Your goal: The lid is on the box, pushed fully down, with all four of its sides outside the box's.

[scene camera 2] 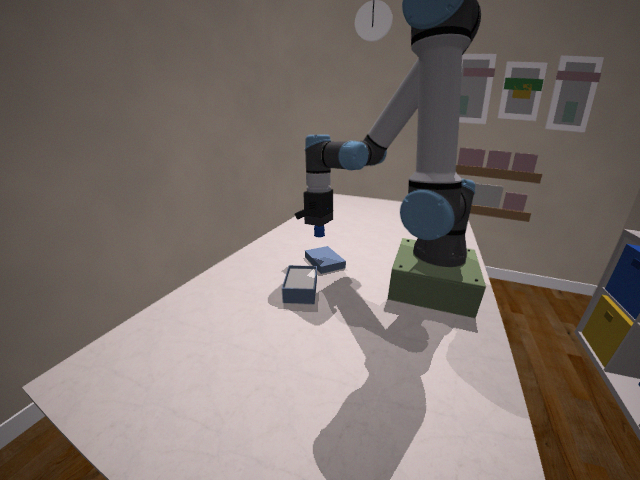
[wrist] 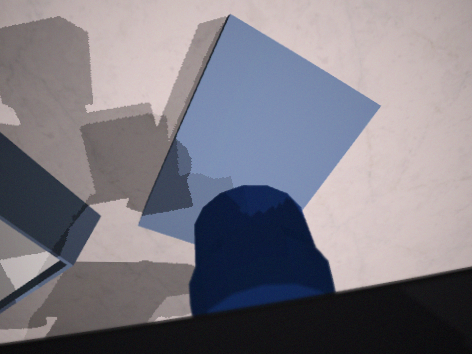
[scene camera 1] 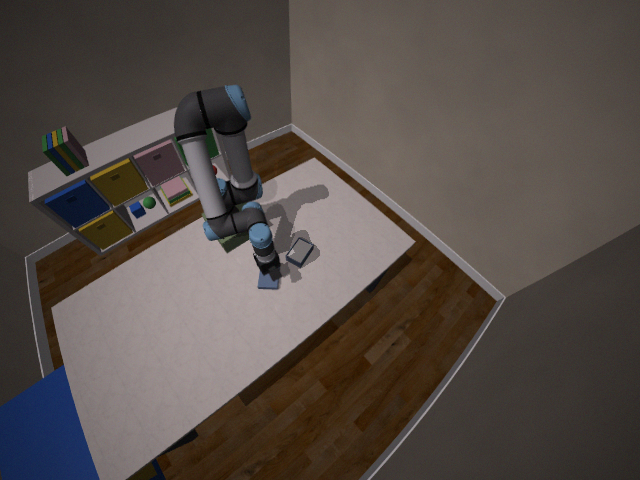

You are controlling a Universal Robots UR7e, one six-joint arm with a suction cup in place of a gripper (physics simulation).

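Frame: origin at the arm's base, x ahead, y left, z up, level; centimetres.
Where they show: hand at its tool point: (scene camera 2: 319, 235) (wrist: 250, 234); arm's base at its link origin: (scene camera 2: 439, 254).
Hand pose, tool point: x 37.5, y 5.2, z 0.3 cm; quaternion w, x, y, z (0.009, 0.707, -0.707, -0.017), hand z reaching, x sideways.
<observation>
Things, the pixels of their top centre, and the offset from my tool point. Level surfaces: height alone.
- lid at its top centre: (wrist: 249, 170) (scene camera 2: 324, 255) (scene camera 1: 268, 274) dx -1.8, dy -0.6, dz -7.3 cm
- box at its top centre: (scene camera 2: 300, 276) (scene camera 1: 299, 249) dx -4.0, dy +18.0, dz -5.2 cm
- table at its surface level: dz -9.9 cm
The lid (scene camera 1: 268, 282) (scene camera 2: 325, 255) (wrist: 280, 110) is a flat light-blue rectangle lying on the table, its closed face up. The box (scene camera 1: 293, 261) (scene camera 2: 299, 296) (wrist: 35, 185) stands upright and open-topped beside it, apart from the lid and turned at a different angle, with dark blue walls and a pale grey inside. In the wrist view part of the box shows at the left edge. My gripper, a blue suction cup (scene camera 2: 319, 231) (wrist: 250, 200), is open and holds nothing. It points down and hangs above the lid with a gap, hiding the lid's near corner in the wrist view.
The table (scene camera 1: 180, 320) (scene camera 2: 206, 372) carries the arm's green base block (scene camera 1: 233, 241) (scene camera 2: 434, 291), on the side away from the box and lid. A shelf unit with coloured bins stands behind the table. The arm's shadow falls across table, box and lid.
</observation>
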